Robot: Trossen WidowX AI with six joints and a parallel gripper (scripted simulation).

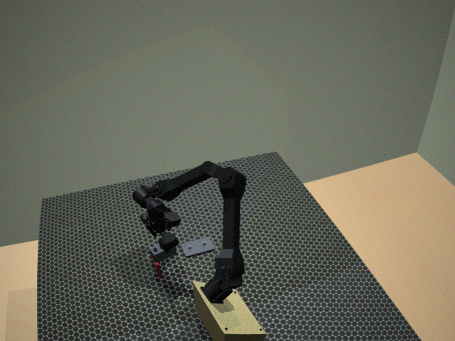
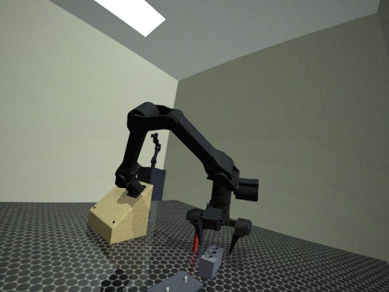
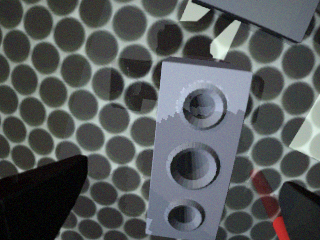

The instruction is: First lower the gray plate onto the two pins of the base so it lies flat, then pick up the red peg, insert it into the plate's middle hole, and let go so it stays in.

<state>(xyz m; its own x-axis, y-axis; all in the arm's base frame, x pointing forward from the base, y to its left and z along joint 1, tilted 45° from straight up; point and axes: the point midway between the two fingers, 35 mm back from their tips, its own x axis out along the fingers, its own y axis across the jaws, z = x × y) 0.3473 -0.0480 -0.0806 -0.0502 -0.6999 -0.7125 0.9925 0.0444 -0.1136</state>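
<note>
Now: gripper tip 20 mm above the gray plate. Also, from my gripper tip: red peg: 100 mm behind, 60 mm to the left, 20 mm below; gray base: 30 mm behind, 140 mm to the right, 50 mm below.
</note>
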